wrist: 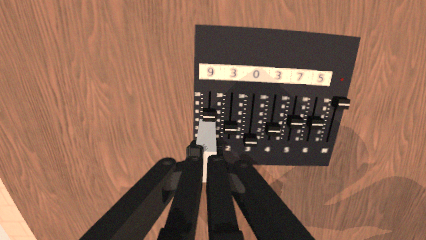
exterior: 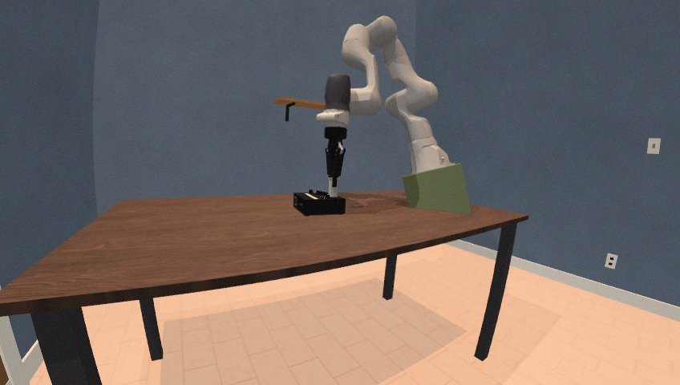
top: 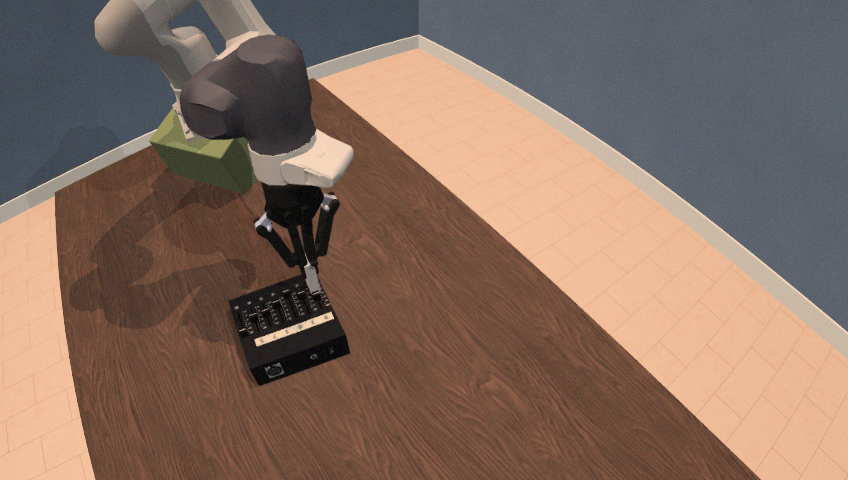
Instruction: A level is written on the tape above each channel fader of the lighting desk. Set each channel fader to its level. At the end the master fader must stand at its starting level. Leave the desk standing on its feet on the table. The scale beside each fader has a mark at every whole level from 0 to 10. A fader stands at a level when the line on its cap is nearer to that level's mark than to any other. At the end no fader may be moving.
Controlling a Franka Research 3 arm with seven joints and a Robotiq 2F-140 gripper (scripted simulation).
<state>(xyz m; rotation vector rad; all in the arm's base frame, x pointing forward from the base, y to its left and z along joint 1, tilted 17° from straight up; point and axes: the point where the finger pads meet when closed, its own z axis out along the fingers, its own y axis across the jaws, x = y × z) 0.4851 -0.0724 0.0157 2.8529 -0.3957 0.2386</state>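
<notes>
Right now the channel 2 cap is 30 mm below my hand and 20 mm to the right of it. Also, from my hand: channel 3 cap (40 mm to the right, 30 mm below, 20 mm behind); then channel 4 cap (70 mm to the right, 30 mm below, 10 mm behind); then channel 1 cap (30 mm below, 20 mm ahead, 10 mm to the right).
</notes>
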